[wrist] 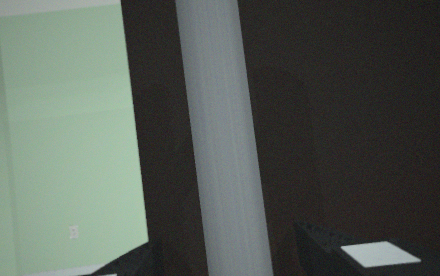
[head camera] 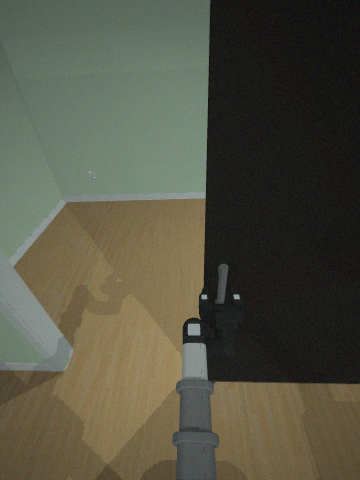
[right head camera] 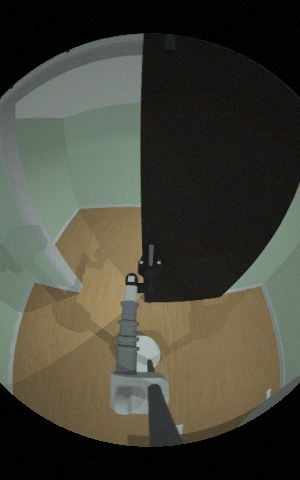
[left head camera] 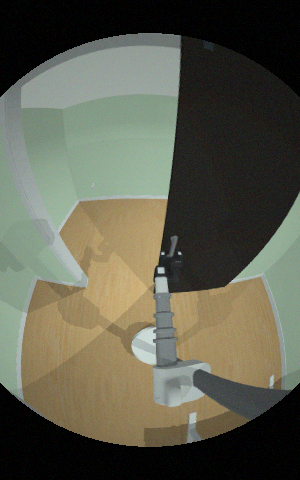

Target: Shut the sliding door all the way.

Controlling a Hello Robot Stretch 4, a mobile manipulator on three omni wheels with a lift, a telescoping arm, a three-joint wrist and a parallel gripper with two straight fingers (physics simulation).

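Seen in the pictures: gripper, fingertip midpoint: (left head camera: 169, 246); robot's base, origin of the base link: (right head camera: 139, 352) (left head camera: 151, 344).
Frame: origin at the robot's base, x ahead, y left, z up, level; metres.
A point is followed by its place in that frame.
Note:
The dark sliding door (head camera: 285, 150) {x 0.623, y -0.213, z 1.348 m} (left head camera: 225, 150) {x 0.623, y -0.258, z 1.503 m} (right head camera: 210, 150) {x 0.623, y -0.317, z 1.520 m} (wrist: 350, 100) {x 0.624, y -0.173, z 0.972 m} covers the right part of the doorway; a wide gap is open at its left, showing the green room behind. Its grey upright bar handle (head camera: 223, 277) {x 0.554, y -0.091, z 1.004 m} (left head camera: 174, 244) {x 0.554, y -0.095, z 0.989 m} (right head camera: 151, 251) {x 0.555, y -0.096, z 1.004 m} (wrist: 220, 125) {x 0.554, y -0.091, z 0.961 m} stands near the door's left edge. My gripper (head camera: 220, 295) (left head camera: 171, 254) (right head camera: 150, 261) (wrist: 229, 249) {x 0.622, y -0.088, z 0.892 m} is open, with one finger on each side of the handle. In the wrist view the handle runs down between the fingers, with space on both sides. The handle's lower part is hidden in the head views.
The pale door frame post (head camera: 37, 310) {x 0.773, y 0.840, z 0.503 m} (left head camera: 40, 215) {x 0.725, y 0.840, z 1.100 m} (right head camera: 30, 205) {x 0.764, y 0.839, z 1.235 m} stands at the left, across the gap from the door. My arm (head camera: 195, 405) {x 0.233, y -0.001, z 1.001 m} (left head camera: 164, 305) {x 0.222, y -0.006, z 1.001 m} (right head camera: 128, 320) {x 0.191, y -0.006, z 1.013 m} reaches forward over the wood floor (head camera: 125, 380) {x 0.624, y 0.434, z -0.028 m}. Green walls stand on both sides.

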